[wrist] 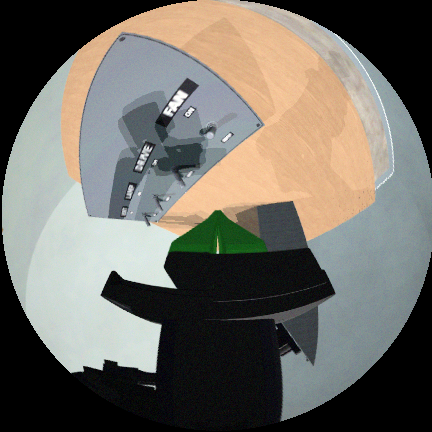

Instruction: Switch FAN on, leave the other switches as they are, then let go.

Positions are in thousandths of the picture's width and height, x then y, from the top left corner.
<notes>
In view: the gripper (503,497) and a grey switch panel (346,242).
</notes>
